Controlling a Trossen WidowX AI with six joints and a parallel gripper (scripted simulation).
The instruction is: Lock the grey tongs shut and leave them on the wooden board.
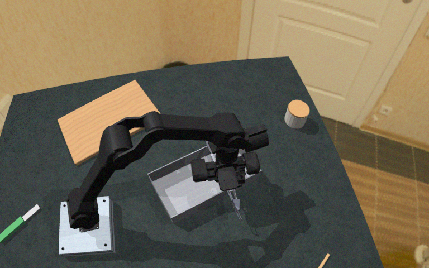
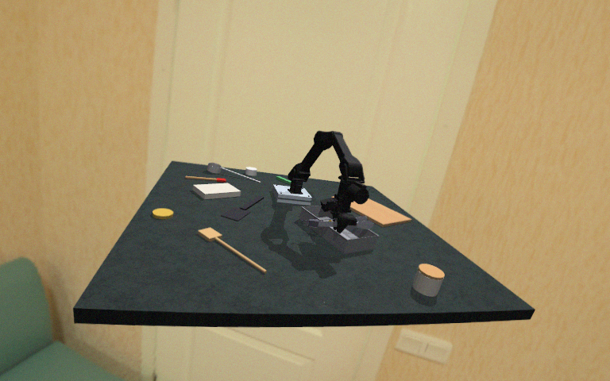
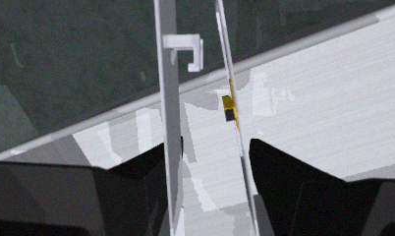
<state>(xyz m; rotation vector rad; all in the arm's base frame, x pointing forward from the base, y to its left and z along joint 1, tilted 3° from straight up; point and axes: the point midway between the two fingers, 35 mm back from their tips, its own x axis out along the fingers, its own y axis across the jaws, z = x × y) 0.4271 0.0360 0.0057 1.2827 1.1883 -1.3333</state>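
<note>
Now: gripper tip 1 cm past the yellow lock piece, 3 cm to the left of it and 4 cm below it. The rest, counted from my gripper tip: wooden board 34 cm behind, 36 cm to the left, 2 cm below; then grey roasting tin 5 cm behind, 3 cm to the left; then white block 43 cm behind, 41 cm to the right, 2 cm below.
</note>
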